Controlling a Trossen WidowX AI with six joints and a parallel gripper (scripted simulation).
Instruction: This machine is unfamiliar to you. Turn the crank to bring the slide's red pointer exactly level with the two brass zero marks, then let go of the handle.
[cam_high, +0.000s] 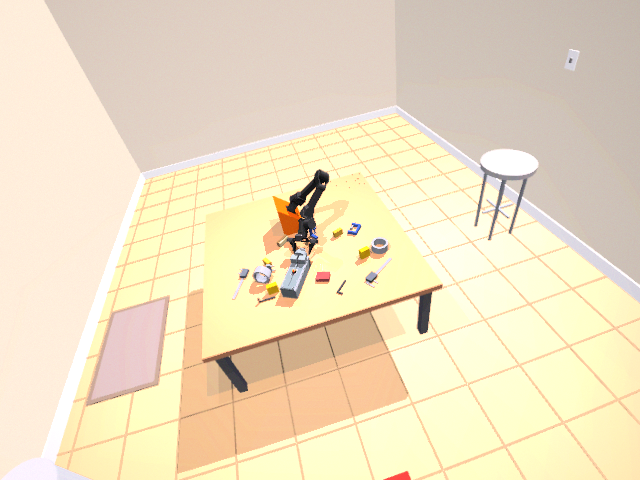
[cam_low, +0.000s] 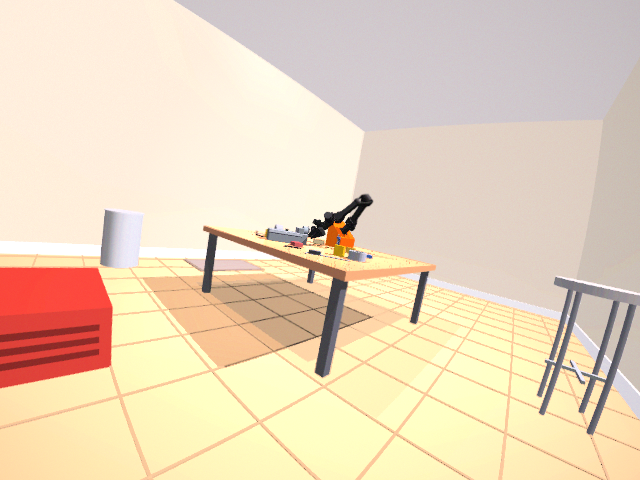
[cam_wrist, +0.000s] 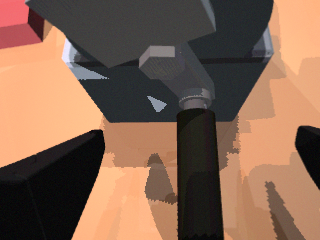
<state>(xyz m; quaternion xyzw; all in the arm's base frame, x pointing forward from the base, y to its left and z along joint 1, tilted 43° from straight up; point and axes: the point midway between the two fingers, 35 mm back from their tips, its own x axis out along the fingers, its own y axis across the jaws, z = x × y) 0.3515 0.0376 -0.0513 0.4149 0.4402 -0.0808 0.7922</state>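
Now: the dark crank handle 20 mm behind my gripper tip, 10 mm to the left of it and 10 mm above it. Also, from my gripper tip: red pointer: 150 mm ahead, 70 mm to the right, 30 mm above; red block: 190 mm ahead, 80 mm to the left, 40 mm below.
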